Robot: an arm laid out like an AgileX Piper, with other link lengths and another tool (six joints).
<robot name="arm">
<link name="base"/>
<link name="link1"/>
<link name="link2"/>
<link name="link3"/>
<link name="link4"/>
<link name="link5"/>
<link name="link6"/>
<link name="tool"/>
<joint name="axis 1" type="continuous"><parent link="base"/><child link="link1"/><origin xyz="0 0 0.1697" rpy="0 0 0"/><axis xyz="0 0 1"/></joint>
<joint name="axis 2" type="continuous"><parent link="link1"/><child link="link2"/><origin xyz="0 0 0" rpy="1.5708 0 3.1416"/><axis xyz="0 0 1"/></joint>
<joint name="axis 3" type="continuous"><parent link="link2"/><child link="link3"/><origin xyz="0.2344 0.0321 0" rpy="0 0 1.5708"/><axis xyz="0 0 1"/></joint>
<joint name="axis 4" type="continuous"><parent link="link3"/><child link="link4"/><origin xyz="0.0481 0.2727 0" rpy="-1.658 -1.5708 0"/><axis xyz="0 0 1"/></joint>
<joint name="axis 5" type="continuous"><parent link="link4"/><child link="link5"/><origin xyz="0 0 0" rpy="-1.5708 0 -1.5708"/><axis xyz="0 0 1"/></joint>
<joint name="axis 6" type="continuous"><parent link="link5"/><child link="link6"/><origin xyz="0 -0.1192 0" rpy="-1.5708 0 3.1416"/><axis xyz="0 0 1"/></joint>
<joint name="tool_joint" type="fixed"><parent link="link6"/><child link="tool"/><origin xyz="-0.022 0.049 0.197" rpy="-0.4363 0 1.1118"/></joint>
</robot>
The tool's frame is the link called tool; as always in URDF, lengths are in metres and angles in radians. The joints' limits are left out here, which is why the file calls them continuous.
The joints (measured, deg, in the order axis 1, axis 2, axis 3, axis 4, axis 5, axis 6), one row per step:
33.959 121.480 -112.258 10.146 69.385 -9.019
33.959 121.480 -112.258 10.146 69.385 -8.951
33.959 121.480 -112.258 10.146 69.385 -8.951
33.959 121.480 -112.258 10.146 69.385 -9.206
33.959 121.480 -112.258 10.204 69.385 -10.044
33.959 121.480 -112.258 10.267 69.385 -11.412
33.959 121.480 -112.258 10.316 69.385 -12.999
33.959 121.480 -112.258 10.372 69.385 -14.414
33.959 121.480 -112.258 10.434 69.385 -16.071
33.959 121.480 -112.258 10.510 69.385 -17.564
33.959 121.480 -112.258 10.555 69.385 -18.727
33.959 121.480 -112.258 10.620 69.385 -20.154
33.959 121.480 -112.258 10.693 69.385 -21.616
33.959 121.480 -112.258 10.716 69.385 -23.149
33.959 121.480 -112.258 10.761 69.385 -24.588
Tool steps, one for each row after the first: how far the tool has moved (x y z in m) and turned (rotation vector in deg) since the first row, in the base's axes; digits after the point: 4 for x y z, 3 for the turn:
-0.0001 0.0000 0.0000 0.010 0.020 -0.064
-0.0001 0.0000 0.0000 0.010 0.020 -0.064
0.0002 0.0000 0.0000 -0.027 -0.055 0.177
0.0007 0.0005 0.0002 -0.098 -0.270 0.964
0.0017 0.0011 0.0005 -0.240 -0.640 2.252
0.0030 0.0018 0.0009 -0.425 -1.084 3.747
0.0040 0.0025 0.0012 -0.578 -1.474 5.079
0.0052 0.0033 0.0016 -0.760 -1.933 6.638
0.0063 0.0042 0.0019 -0.906 -2.339 8.042
0.0071 0.0048 0.0022 -1.032 -2.663 9.136
0.0081 0.0056 0.0025 -1.176 -3.056 10.477
0.0090 0.0065 0.0029 -1.318 -3.458 11.850
0.0102 0.0073 0.0033 -1.513 -3.906 13.295
0.0112 0.0081 0.0037 -1.676 -4.316 14.649

